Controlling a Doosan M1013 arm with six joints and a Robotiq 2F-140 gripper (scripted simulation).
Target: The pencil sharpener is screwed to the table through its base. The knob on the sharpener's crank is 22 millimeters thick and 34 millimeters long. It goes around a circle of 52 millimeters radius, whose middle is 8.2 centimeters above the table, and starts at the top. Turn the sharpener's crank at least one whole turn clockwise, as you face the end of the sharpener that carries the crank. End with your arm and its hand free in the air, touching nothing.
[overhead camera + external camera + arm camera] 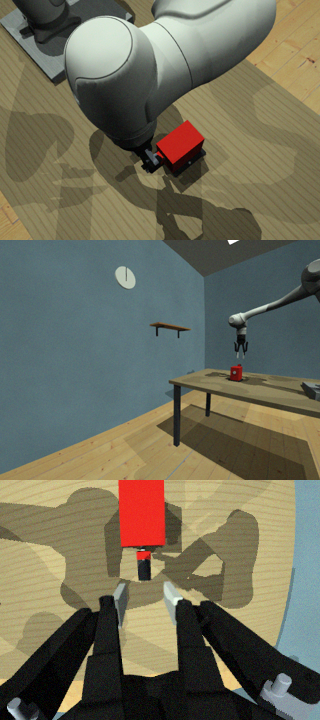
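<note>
Right now the crank knob is 20 mm to the left of my hand and 100 mm below it. Round my hand: sharpener crank (20 mm to the left, 110 mm below).
</note>
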